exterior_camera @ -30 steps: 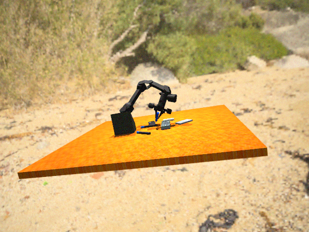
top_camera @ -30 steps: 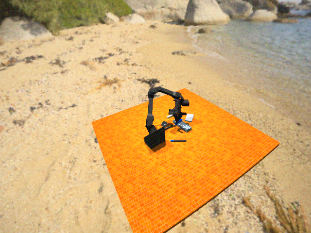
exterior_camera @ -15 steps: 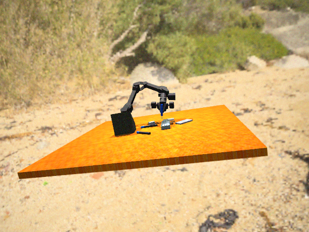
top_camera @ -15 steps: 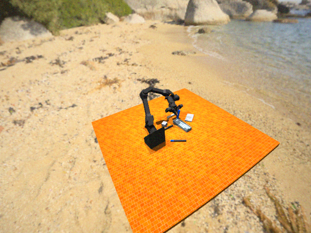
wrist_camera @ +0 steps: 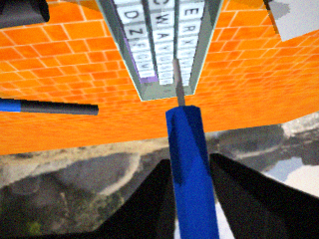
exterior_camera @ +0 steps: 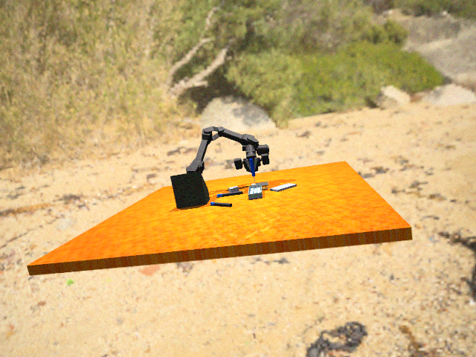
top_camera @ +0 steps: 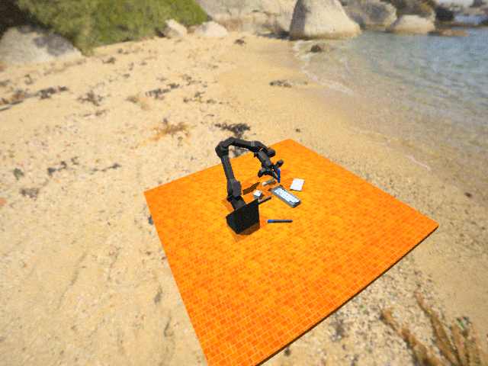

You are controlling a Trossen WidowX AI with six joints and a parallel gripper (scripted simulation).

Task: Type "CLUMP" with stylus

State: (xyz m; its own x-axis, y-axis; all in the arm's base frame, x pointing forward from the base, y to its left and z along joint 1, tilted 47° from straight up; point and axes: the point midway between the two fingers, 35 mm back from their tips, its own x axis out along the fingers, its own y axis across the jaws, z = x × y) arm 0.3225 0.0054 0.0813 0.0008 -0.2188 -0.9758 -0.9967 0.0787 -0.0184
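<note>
My gripper tip is now 12 cm past the small grey block, 7 cm to the right of it and 10 cm above it. From my gripper tip the other things lie so: blue stylus (1 cm below).
</note>
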